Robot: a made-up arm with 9 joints. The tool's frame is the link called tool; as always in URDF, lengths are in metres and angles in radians. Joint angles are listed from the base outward.
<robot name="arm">
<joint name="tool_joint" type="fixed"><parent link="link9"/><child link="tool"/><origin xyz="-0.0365 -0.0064 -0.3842"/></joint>
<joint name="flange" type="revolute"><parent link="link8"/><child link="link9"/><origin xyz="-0.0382 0.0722 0.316"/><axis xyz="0 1 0"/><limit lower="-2.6" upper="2.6"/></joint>
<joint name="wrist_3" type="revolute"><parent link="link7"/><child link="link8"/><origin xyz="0.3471 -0.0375 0.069"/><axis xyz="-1 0 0"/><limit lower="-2.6" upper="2.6"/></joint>
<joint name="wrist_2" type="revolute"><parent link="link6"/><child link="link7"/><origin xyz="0.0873 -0.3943 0.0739"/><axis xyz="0 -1 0"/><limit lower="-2.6" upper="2.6"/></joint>
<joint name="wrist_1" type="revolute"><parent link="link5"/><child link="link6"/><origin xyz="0.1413 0.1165 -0.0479"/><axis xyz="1 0 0"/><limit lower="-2.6" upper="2.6"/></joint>
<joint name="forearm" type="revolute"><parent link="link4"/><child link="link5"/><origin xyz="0.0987 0.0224 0.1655"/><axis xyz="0 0 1"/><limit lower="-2.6" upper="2.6"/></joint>
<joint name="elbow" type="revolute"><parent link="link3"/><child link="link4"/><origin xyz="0.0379 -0.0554 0.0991"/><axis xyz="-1 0 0"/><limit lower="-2.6" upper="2.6"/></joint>
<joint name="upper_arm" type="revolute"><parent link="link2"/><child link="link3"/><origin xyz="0.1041 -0.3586 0.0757"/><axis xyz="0 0 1"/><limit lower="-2.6" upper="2.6"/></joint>
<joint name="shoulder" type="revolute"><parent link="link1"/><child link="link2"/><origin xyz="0.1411 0.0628 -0.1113"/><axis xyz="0 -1 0"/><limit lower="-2.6" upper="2.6"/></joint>
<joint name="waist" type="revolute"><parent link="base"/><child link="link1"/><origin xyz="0 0 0.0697"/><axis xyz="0 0 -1"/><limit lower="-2.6" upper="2.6"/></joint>
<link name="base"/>
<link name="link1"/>
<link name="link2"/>
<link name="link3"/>
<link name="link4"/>
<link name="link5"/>
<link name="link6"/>
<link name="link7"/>
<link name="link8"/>
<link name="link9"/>
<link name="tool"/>
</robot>
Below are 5 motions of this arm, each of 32 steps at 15 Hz.
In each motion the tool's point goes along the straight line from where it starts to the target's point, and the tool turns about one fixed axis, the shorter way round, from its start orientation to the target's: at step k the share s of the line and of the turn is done. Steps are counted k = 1, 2, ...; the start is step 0. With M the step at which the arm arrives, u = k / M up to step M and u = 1 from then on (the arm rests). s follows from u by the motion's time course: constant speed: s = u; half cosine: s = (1 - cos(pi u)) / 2; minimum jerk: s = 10 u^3 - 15 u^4 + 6 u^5.
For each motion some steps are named. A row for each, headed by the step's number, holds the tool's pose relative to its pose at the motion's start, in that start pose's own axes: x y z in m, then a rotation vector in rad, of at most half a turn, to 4 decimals.
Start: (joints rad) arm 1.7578 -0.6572 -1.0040 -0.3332 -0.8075 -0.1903 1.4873 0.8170 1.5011
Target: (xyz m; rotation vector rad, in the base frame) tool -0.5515 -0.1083 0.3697 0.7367 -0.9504 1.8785
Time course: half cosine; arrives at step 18
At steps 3, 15, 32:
3: 0.0186 -0.0052 0.0046 0.0169 -0.0407 0.0013
15: 0.2586 -0.0730 0.0644 0.2353 -0.5672 0.0185
32: 0.2772 -0.0783 0.0691 0.2522 -0.6080 0.0199

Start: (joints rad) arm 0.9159 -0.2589 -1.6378 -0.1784 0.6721 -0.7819 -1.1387 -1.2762 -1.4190
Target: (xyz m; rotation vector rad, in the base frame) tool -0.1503 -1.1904 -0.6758 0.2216 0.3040 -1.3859
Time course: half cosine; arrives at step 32
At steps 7, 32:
7: -0.1469 0.0471 -0.0241 0.0343 0.0979 0.1790
32: -1.2942 0.4153 -0.2119 0.3026 0.8628 1.5769

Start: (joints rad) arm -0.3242 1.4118 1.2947 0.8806 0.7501 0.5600 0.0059 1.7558 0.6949
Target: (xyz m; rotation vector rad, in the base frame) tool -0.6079 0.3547 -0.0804 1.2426 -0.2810 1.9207
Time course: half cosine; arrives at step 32
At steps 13, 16, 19, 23, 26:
13: 0.0197 -0.2491 0.0660 -0.7238 0.1196 0.2702
16: 0.0277 -0.3509 0.0929 -1.0199 0.1686 0.3807
19: 0.0357 -0.4528 0.1199 -1.3160 0.2175 0.4912
23: 0.0453 -0.5736 0.1519 -1.6669 0.2755 0.6222
26: 0.0507 -0.6427 0.1702 -1.8679 0.3087 0.6973

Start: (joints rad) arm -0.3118 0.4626 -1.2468 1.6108 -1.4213 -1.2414 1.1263 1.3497 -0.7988
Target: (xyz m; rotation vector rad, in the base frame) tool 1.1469 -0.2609 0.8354 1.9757 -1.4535 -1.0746
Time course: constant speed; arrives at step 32
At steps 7, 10, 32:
7: -0.0489 -0.0348 -0.0333 -0.0323 -0.0511 -0.0437
10: -0.0698 -0.0498 -0.0476 -0.0462 -0.0730 -0.0624
32: -0.2234 -0.1593 -0.1524 -0.1477 -0.2335 -0.1998

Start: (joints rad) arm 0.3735 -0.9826 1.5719 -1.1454 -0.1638 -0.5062 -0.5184 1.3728 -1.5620
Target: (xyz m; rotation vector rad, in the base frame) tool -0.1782 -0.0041 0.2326 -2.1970 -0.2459 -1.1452
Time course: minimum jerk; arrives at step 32
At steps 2, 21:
2: 0.0005 0.0019 0.0009 0.0045 -0.0012 0.0004
21: 0.1614 0.6736 0.3229 1.5564 -0.4095 0.1317

